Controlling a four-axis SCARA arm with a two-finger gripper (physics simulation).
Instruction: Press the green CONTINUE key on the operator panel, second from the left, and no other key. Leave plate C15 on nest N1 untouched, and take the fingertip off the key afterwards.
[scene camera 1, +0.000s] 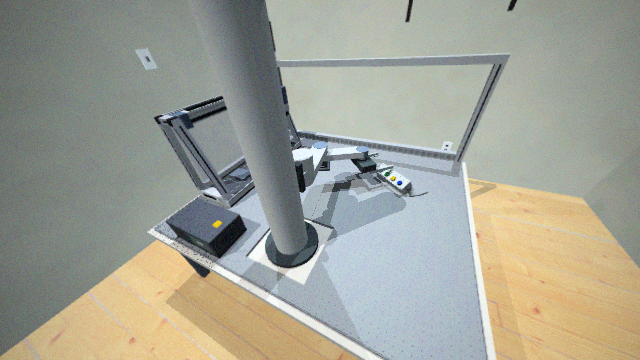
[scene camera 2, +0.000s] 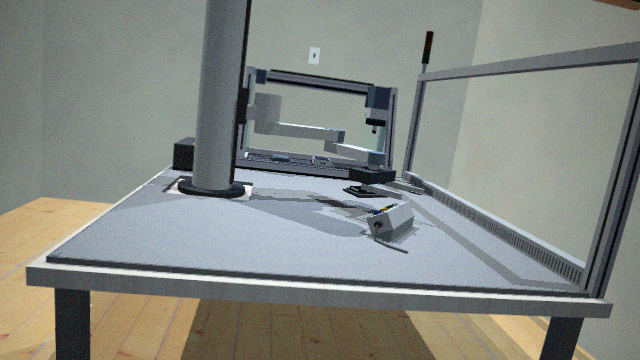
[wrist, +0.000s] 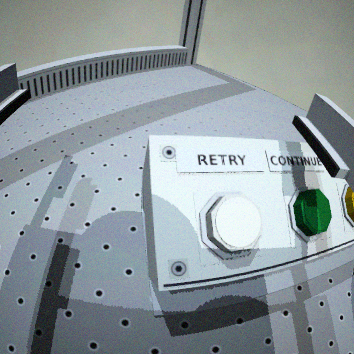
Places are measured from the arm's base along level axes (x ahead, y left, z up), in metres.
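Pixels of known places: gripper, fingertip midpoint: (scene camera 1: 385, 159) (scene camera 2: 412, 194) (wrist: 162, 80); arm's base, origin of the base link: (scene camera 1: 292, 242) (scene camera 2: 211, 190).
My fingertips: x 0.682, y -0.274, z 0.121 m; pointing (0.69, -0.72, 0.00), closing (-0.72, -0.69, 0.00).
Observation:
Ahead of a thing's pixels: the offset from my fingertips to its middle. "*": to the spot under its first point.
The operator panel {dy -0.068, dx -0.083, dz -0.067 m} (scene camera 1: 404, 189) (scene camera 2: 400, 220) (wrist: 280, 180) is a sloped white box on the table. In the wrist view its green CONTINUE key {dy -0.035, dx -0.086, dz -0.045 m} (wrist: 312, 212) (scene camera 1: 387, 174) stands right of the white RETRY key {dy +0.005, dx -0.056, dz -0.045 m} (wrist: 237, 222). A yellow key {dy -0.075, dx -0.116, dz -0.045 m} (wrist: 351, 202) (scene camera 1: 393, 178) and a blue key {dy -0.115, dx -0.146, dz -0.045 m} (scene camera 1: 399, 183) follow. My gripper (scene camera 1: 384, 161) (scene camera 2: 411, 193) (wrist: 162, 80) is open and empty at the panel's RETRY end. Its right finger in the wrist view overlaps the end of the CONTINUE label, up and right of the green key. No contact with a key shows. I cannot identify plate C15 or nest N1.
The arm's thick column (scene camera 1: 260, 130) (scene camera 2: 217, 100) stands on the table. A dark box {* dy +0.611, dx -0.825, dz +0.006 m} (scene camera 1: 207, 225) (scene camera 2: 183, 154) and a gantry frame (scene camera 2: 320, 82) stand beyond it. A guard frame {* dy +0.043, dx +0.322, dz +0.478 m} (scene camera 1: 400, 62) (scene camera 2: 530, 57) edges one side. A cable {* dy -0.228, dx -0.136, dz -0.102 m} (scene camera 1: 419, 194) (scene camera 2: 392, 245) leaves the panel's far end.

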